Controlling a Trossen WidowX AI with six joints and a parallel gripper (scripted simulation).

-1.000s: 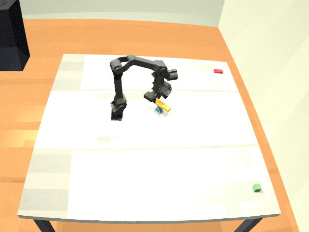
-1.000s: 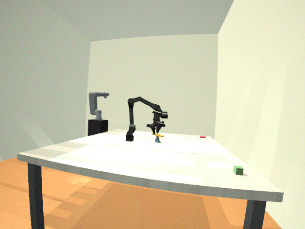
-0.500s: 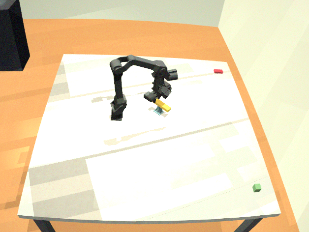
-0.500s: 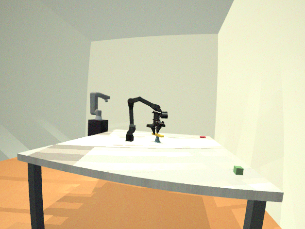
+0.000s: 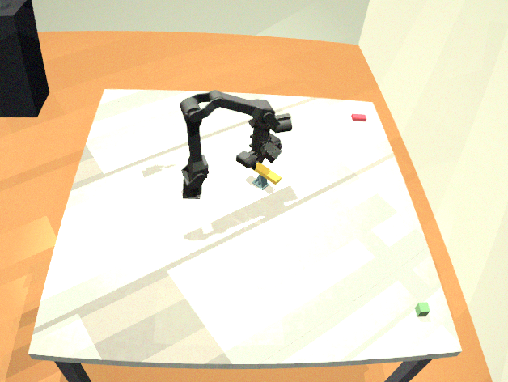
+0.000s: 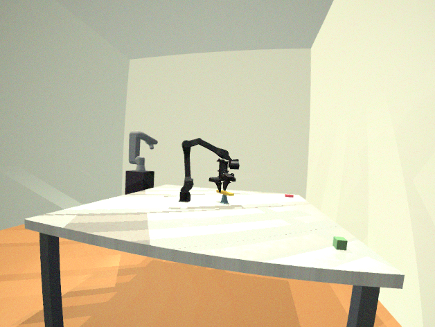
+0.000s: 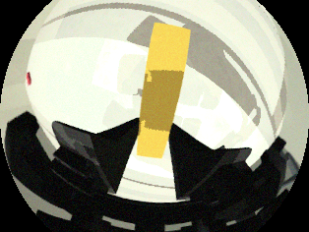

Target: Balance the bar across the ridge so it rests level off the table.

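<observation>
My gripper tip is now 2 cm short of the yellow bar and 2 cm to the left of it. The rest, counted from my gripper tip: green cube 51 cm ahead, 57 cm to the right, 5 cm below; small red block 51 cm ahead, 43 cm to the left, 6 cm below.
</observation>
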